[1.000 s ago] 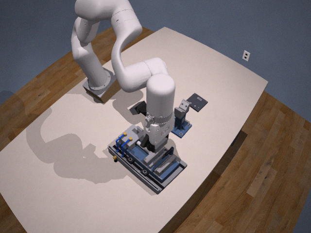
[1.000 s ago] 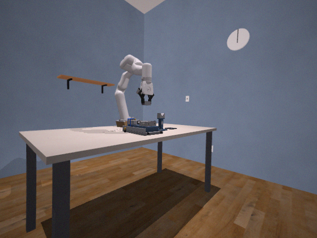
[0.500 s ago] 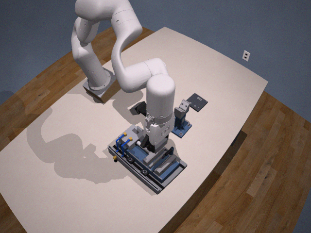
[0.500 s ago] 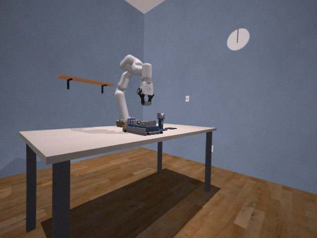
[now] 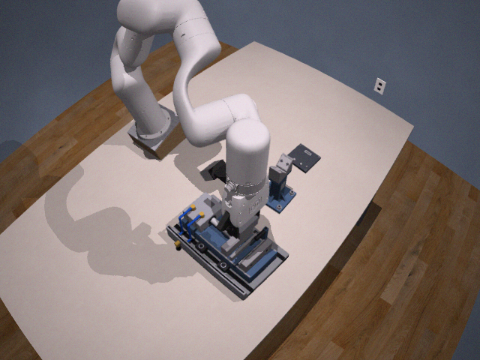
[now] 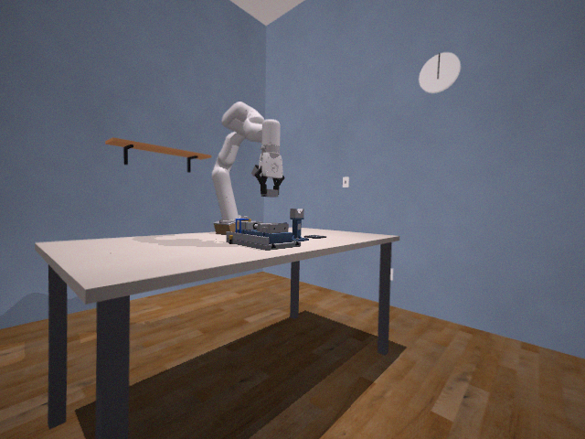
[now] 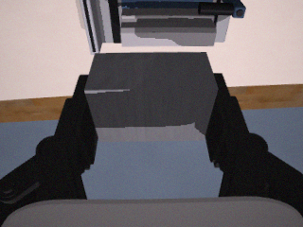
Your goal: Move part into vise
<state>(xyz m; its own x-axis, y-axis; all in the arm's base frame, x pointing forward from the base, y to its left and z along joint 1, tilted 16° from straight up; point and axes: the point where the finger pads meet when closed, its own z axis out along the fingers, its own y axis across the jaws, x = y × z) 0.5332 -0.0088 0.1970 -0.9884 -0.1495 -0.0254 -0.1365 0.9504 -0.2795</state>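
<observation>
The fixed jaw lies 16 cm below my hand, 3 cm ahead of it and 2 cm to the left of it. The rest, counted from my hand: work stop: 15 cm below, 7 cm to the left, 1 cm behind; then moving jaw: 16 cm below, 4 cm behind, 1 cm to the left; then part: 2 cm below.
</observation>
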